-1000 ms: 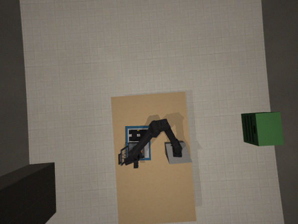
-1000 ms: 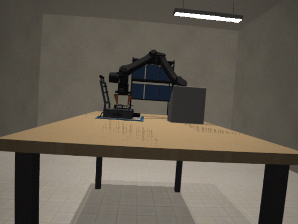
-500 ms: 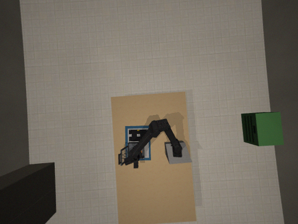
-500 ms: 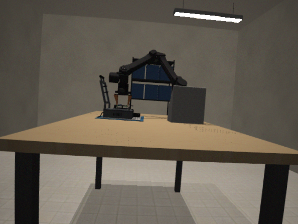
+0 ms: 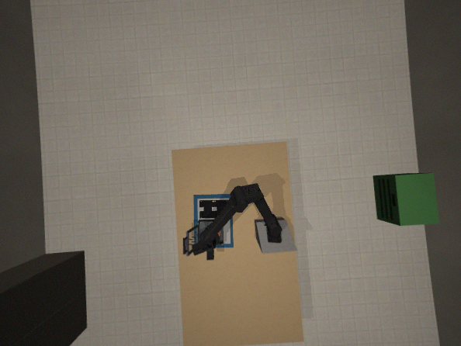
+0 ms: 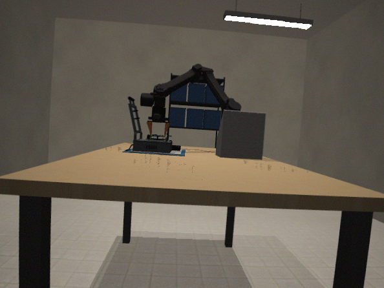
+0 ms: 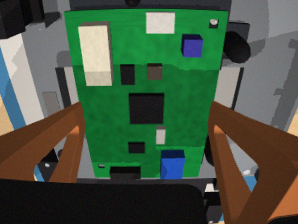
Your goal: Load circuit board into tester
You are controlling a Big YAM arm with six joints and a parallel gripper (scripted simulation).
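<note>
Right now my hand is right at the green circuit board. Round my hand: black latch hook (60 mm to the left, 60 mm behind); then dark pin plate (20 mm below, 10 mm to the left, 10 mm ahead); then tester lid (130 mm ahead, 90 mm above).
</note>
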